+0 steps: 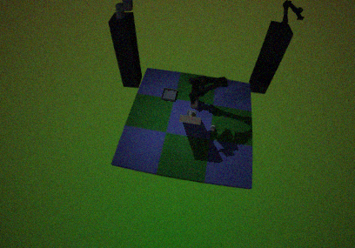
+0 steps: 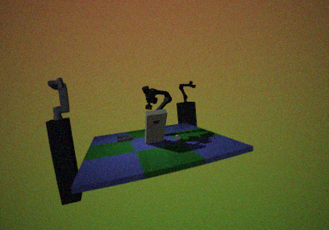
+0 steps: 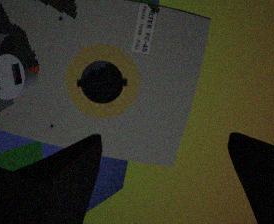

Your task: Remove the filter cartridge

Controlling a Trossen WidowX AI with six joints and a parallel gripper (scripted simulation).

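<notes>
The round filter cartridge is 170 mm below my gripper tip and 20 mm behind it. The rest, counted from my gripper tip: grey service panel 190 mm below, 20 mm ahead; then grey tray 380 mm behind, 350 mm below, 260 mm to the right.
</notes>
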